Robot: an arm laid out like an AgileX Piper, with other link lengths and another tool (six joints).
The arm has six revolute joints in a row. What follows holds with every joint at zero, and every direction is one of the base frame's. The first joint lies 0.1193 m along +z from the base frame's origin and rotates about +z. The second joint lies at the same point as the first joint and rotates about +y. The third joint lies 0.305 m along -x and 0.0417 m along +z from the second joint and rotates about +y. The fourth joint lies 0.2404 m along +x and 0.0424 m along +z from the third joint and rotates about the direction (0.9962, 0, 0.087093). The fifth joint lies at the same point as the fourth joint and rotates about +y. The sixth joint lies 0.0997 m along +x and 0.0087 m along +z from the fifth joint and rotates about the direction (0.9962, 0, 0.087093). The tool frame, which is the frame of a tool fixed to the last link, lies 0.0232 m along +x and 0.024 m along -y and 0.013 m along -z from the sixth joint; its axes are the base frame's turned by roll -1.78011, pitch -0.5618 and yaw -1.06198 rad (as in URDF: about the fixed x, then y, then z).
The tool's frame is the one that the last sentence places.
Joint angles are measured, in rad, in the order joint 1, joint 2, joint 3, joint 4, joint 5, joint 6. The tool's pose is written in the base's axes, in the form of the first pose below.
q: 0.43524 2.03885 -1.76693 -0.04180 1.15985 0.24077
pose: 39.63 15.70 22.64 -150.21 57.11 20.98
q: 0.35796 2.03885 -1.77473 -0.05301 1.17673 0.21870
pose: 40.74 12.41 22.86 -149.27 61.61 20.03
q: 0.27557 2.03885 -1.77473 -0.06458 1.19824 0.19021
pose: 41.49 8.77 22.89 -148.56 66.43 19.97
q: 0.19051 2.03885 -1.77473 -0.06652 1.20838 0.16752
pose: 42.02 5.13 22.91 -146.57 71.37 19.69
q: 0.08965 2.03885 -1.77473 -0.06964 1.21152 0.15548
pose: 42.31 0.82 22.92 -143.14 77.81 18.66
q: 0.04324 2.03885 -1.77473 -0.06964 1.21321 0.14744
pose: 42.30 -1.16 22.92 -141.54 80.55 18.29
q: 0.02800 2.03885 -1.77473 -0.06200 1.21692 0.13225
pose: 42.26 -1.74 22.91 -141.29 80.66 18.78
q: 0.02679 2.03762 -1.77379 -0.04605 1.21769 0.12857
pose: 42.22 -1.61 22.89 -140.59 80.28 19.39
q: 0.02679 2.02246 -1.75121 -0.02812 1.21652 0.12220
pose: 41.74 -1.42 22.93 -140.05 79.76 20.51
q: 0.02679 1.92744 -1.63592 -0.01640 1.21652 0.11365
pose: 38.94 -1.37 23.91 -140.05 79.54 22.44
